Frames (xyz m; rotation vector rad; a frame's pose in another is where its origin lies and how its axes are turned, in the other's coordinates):
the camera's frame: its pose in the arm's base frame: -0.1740 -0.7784 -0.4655 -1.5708 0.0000 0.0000
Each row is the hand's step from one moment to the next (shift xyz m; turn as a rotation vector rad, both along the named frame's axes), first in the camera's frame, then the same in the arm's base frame.
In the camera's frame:
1: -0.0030 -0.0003 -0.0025 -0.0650 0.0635 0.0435
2: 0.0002 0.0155 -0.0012 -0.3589 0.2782 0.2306
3: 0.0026 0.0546 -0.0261 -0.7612 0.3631 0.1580
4: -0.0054 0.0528 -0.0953 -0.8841 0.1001 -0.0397
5: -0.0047 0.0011 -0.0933 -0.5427 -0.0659 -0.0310
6: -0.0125 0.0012 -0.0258 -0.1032 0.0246 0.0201
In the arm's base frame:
1: -0.0030 -0.0025 0.0003 -0.0650 0.0435 -0.0635
2: 0.0002 -0.0012 -0.0155 -0.3589 0.2306 -0.2782
3: 0.0026 -0.0261 -0.0546 -0.7612 0.1580 -0.3631
4: -0.0054 -0.0953 -0.0528 -0.8841 -0.0397 -0.1001
5: -0.0047 -0.0933 -0.0011 -0.5427 -0.0310 0.0659
6: -0.0125 -0.0258 -0.0012 -0.1032 0.0201 -0.0246

